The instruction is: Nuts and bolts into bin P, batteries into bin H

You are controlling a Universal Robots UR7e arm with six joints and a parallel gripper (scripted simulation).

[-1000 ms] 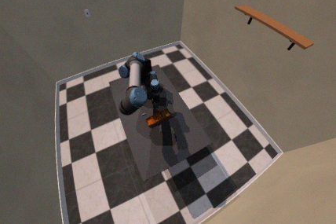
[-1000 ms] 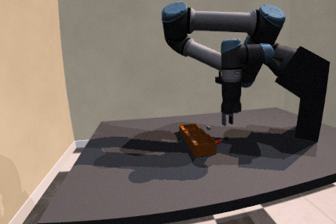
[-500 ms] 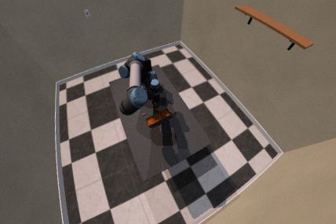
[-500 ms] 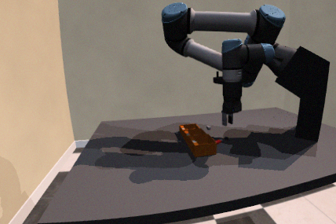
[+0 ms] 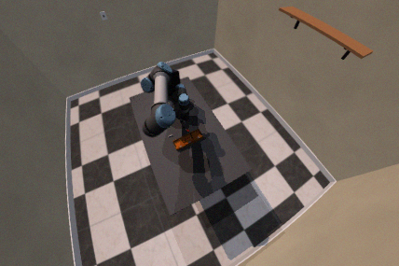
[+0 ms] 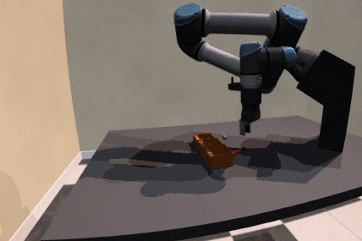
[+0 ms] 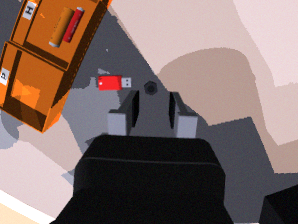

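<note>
Now: hand 80 mm above the dark nut. Also, from my hand: red battery (120 mm ahead, 40 mm to the right, 80 mm below); orange battery (130 mm ahead, 40 mm to the right, 70 mm below); orange three-compartment bin (130 mm ahead, 40 mm to the right, 70 mm below).
</note>
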